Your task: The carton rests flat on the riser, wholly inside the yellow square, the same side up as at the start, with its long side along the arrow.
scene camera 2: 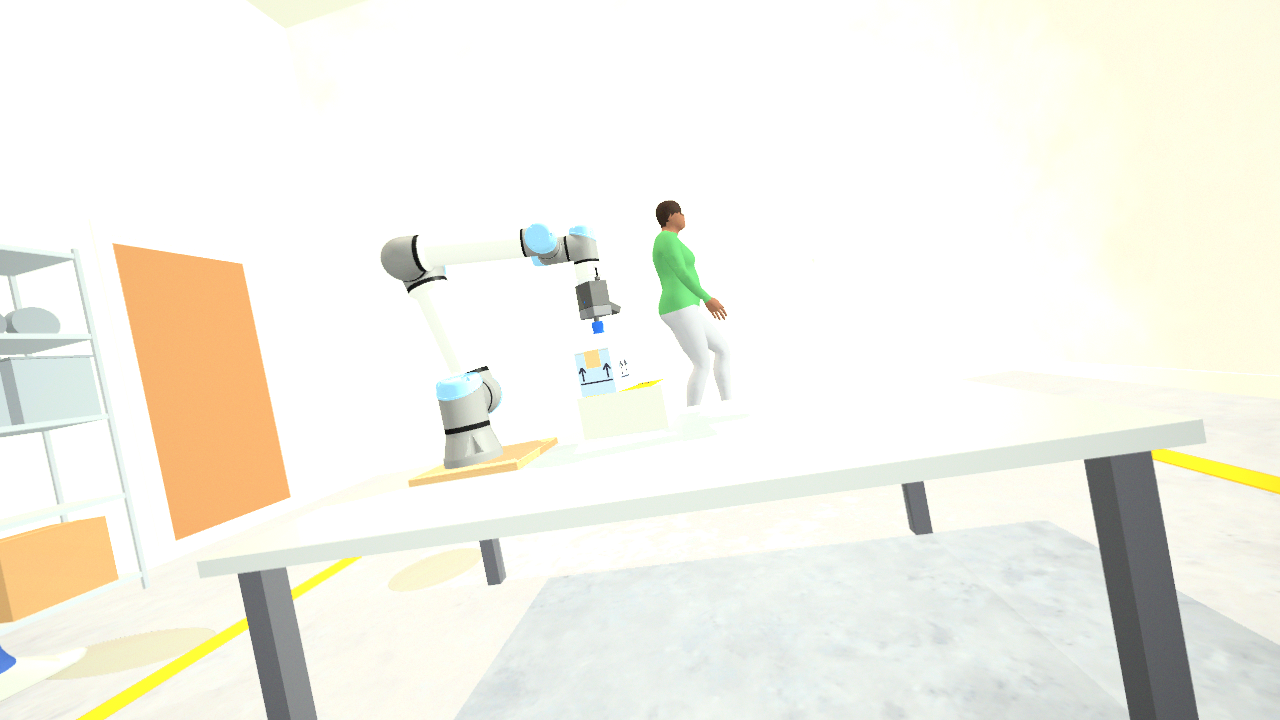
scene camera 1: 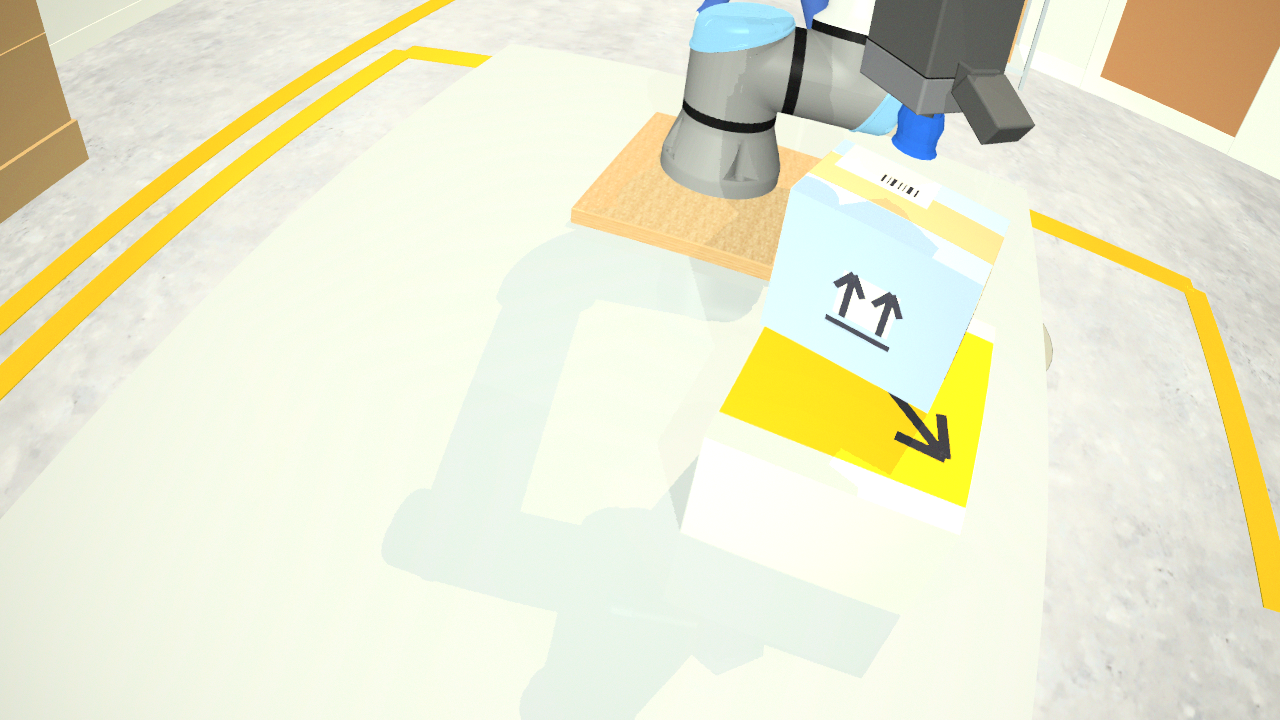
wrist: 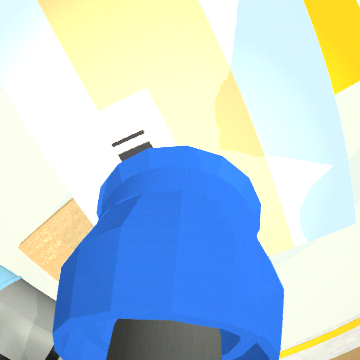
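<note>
Suction cup (scene camera 1: 917, 136), also visible in the wrist view (wrist: 176, 236): my cup carries nothing. A carton is visible (scene camera 1: 879, 269), (scene camera 2: 607, 370), (wrist: 93, 90); my suction cup hangs 0.12 m from the middle of the carton, above it. A white riser is visible too (scene camera 1: 807, 468), (scene camera 2: 650, 405), (wrist: 330, 29).
</note>
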